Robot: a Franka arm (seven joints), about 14 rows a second.
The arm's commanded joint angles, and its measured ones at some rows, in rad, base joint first. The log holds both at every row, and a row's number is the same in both.
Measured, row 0:
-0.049 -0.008 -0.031 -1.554 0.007 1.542 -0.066
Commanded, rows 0 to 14:
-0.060 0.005 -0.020 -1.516 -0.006 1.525 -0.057
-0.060 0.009 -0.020 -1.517 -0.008 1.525 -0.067
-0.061 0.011 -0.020 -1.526 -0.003 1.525 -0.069
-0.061 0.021 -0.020 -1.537 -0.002 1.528 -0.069
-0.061 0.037 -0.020 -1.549 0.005 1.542 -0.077
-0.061 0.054 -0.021 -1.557 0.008 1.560 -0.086
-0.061 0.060 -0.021 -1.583 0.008 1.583 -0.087
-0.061 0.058 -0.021 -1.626 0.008 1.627 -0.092
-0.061 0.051 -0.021 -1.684 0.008 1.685 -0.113
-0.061 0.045 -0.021 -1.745 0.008 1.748 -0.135
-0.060 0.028 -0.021 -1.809 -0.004 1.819 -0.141
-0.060 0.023 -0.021 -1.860 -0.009 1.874 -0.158
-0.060 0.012 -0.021 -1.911 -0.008 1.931 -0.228
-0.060 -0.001 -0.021 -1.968 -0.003 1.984 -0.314
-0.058 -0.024 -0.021 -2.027 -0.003 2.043 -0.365
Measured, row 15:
-0.050 0.060 -0.030 -1.890 0.006 1.948 -0.262
